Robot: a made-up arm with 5 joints.
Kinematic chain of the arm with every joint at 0, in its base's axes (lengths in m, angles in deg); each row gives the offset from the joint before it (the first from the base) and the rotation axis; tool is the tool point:
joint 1: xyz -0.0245 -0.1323 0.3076 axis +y
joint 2: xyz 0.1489 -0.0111 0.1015 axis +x
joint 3: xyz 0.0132 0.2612 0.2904 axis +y
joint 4: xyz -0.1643 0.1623 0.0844 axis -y
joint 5: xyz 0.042 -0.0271 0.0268 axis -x
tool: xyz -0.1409 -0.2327 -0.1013
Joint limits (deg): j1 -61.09..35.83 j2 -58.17..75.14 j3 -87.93..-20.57 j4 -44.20..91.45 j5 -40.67..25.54
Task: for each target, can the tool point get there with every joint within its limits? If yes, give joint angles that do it. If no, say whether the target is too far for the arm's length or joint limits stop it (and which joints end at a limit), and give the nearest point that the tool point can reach.
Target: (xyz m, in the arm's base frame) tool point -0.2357 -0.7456 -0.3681
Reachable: no: joint limits stop it (at a limit: joint 1, joint 2, joint 3, joint 5) | nearest point -0.3700 -0.4381 0.3592 | short by 0.801 m
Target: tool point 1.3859 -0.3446 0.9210
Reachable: no: too far | nearest point 0.4544 -0.2099 0.5850 | short by 0.999 m
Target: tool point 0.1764 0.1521 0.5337
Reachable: yes | joints 3.58 -18.97 -48.88 72.38 -27.00
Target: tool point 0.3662 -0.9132 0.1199
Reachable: no: joint limits stop it (at a limit: joint 1, joint 2, joint 3, joint 4) | nearest point 0.3418 -0.3613 0.5204 | short by 0.682 m
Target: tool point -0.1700 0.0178 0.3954
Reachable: yes | joints -46.24 -10.26 -64.43 -17.65 12.61
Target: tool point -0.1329 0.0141 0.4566
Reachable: yes | joints -24.29 2.73 -63.96 -34.02 1.52
